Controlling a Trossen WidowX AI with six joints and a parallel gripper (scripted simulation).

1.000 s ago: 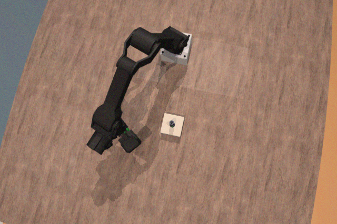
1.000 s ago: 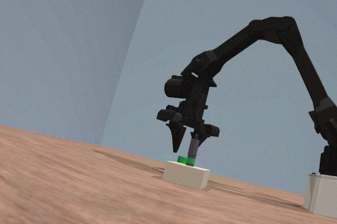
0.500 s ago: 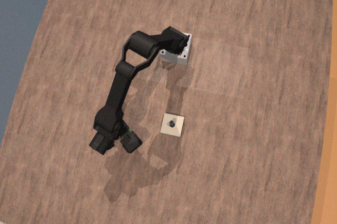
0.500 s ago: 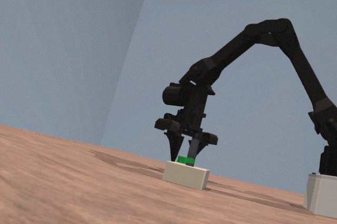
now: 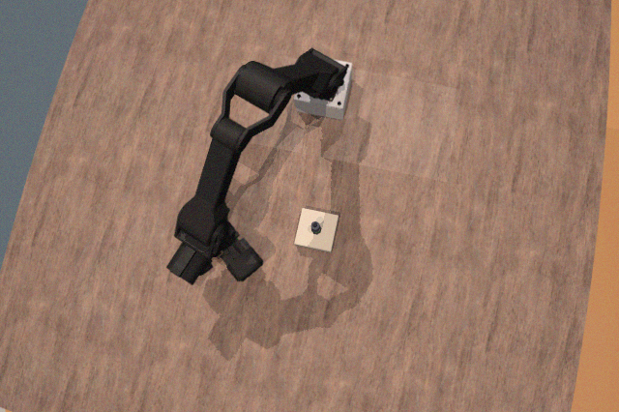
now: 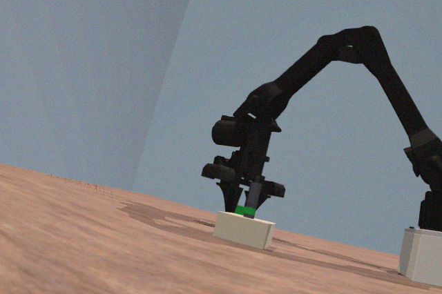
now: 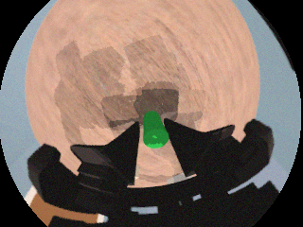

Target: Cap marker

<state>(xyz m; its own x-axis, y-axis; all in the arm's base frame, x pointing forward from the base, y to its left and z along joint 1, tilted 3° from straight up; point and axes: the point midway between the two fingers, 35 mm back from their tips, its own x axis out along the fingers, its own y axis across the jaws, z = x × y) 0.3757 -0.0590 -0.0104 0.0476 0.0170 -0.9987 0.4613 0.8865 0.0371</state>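
My gripper tip is now 160 mm to the right of the cream holder block and 90 mm past it. Round my gripper tip: green cap: 10 mm above.
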